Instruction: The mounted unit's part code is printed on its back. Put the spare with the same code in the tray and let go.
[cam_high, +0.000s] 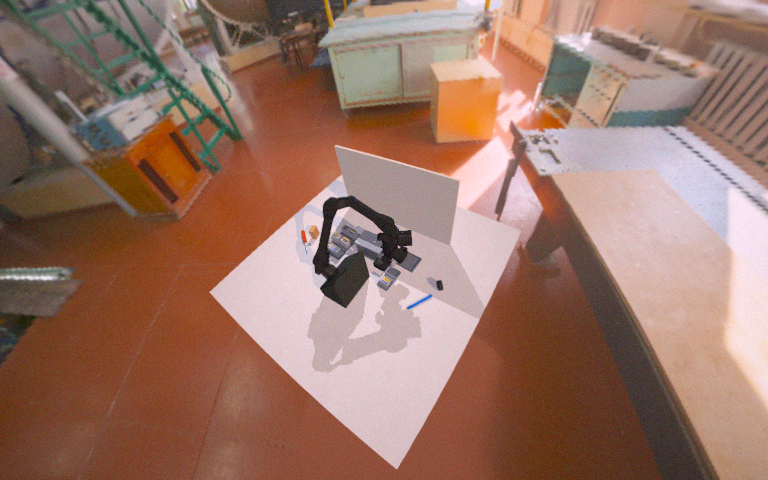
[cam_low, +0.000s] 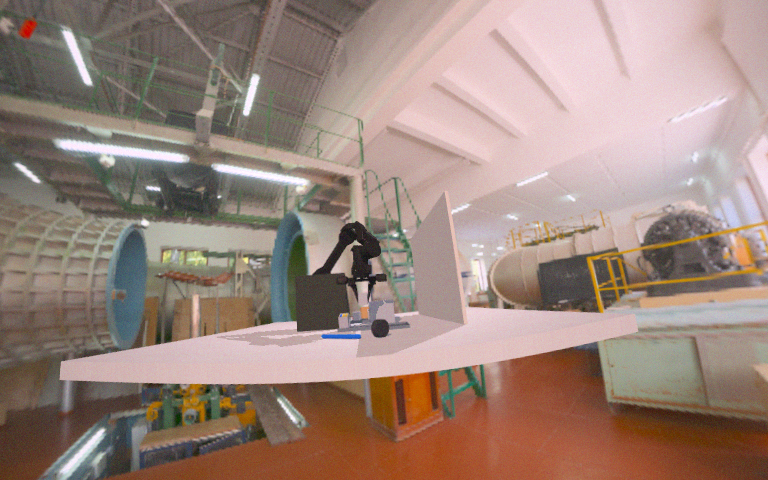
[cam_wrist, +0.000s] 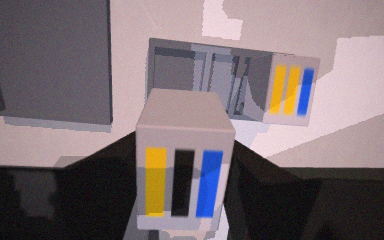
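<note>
Now: the flat grey tray 11 cm ahead of my gripper tip, 1 cm to the right of it and 10 cm below it. Also, from my gripper tip: blue pen 4 cm behind, 21 cm to the right, 9 cm below; grey mounted unit 4 cm ahead, 18 cm to the left, 5 cm below; grey spare 2 cm above.
</note>
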